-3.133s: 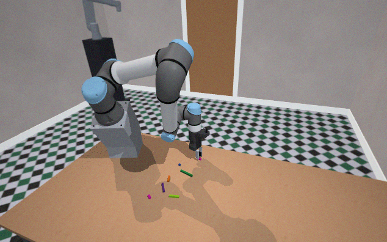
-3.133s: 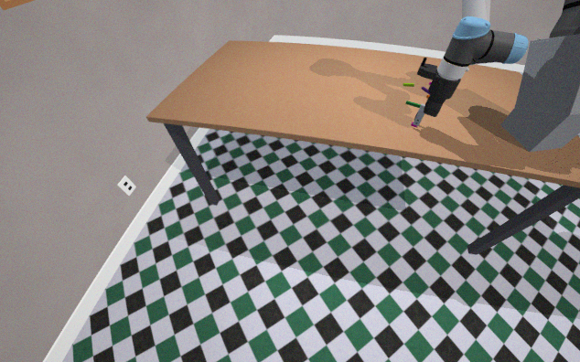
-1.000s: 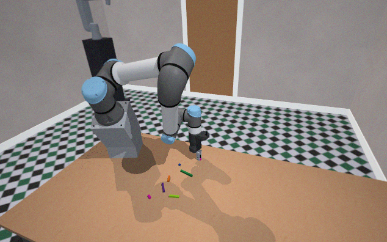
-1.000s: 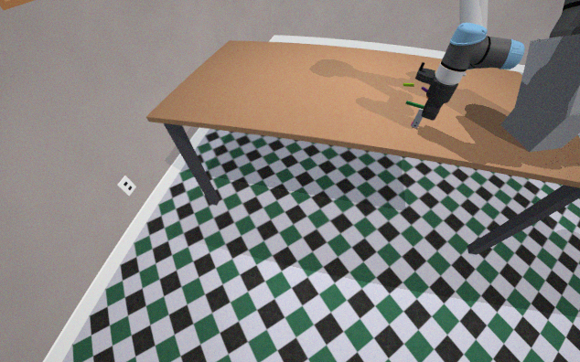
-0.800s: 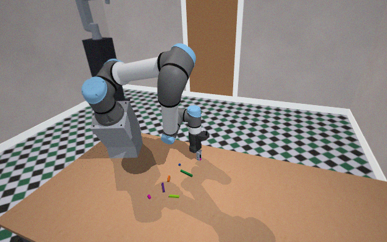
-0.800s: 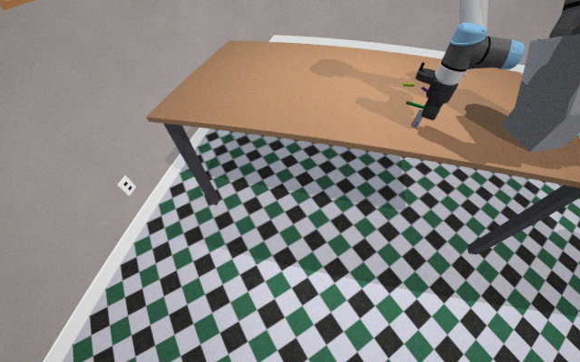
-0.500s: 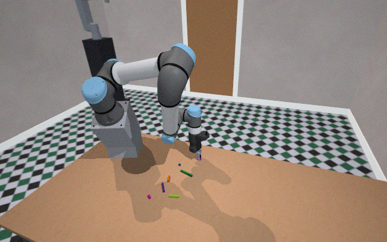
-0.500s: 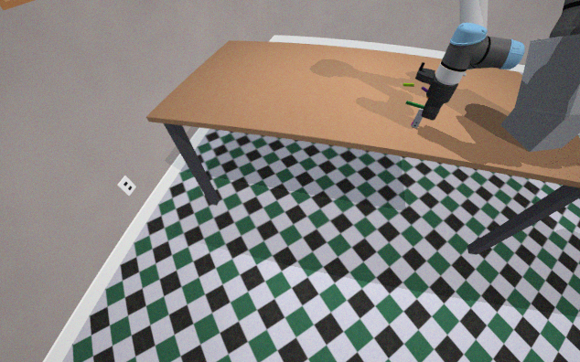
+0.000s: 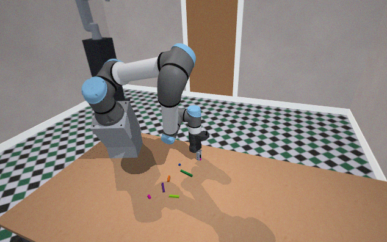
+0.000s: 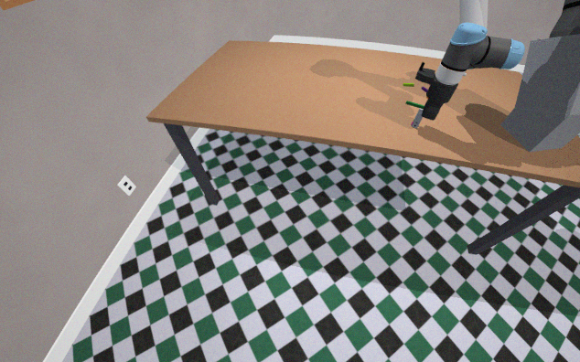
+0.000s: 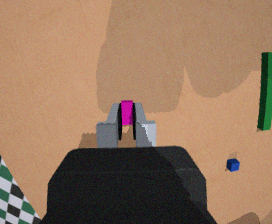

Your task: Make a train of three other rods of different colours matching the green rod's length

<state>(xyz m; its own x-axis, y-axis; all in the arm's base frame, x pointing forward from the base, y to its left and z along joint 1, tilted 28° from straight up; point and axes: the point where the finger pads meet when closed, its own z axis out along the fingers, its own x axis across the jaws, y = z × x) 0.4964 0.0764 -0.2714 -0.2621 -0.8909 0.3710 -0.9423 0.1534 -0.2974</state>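
Right now my hand is 9 cm past the blue rod, 9 cm to the left of it and 1 cm above it. From my hand the other things lie so: purple rod (9 cm behind, 29 cm to the right, 1 cm below); green rod (2 cm behind, 14 cm to the right, 1 cm below); orange rod (9 cm behind, 22 cm to the right, 1 cm below).
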